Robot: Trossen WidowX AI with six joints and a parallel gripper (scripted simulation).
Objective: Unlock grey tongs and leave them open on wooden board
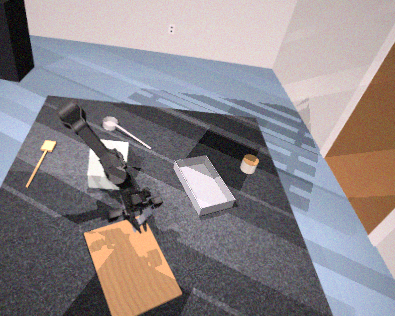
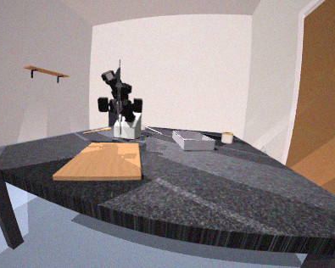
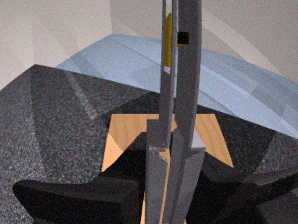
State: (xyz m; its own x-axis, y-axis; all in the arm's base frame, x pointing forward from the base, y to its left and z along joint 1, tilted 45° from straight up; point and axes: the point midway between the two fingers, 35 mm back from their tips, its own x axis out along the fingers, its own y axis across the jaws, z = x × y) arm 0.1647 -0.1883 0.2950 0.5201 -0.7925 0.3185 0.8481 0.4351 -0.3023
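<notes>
Right now my gripper tip is 170 mm above the wooden board, 30 mm past it and 20 mm to the left of it. From my gripper tip the other things lie so: small cup 600 mm to the left, 470 mm ahead, 140 mm below; roasting tin 410 mm to the left, 220 mm ahead, 150 mm below.
</notes>
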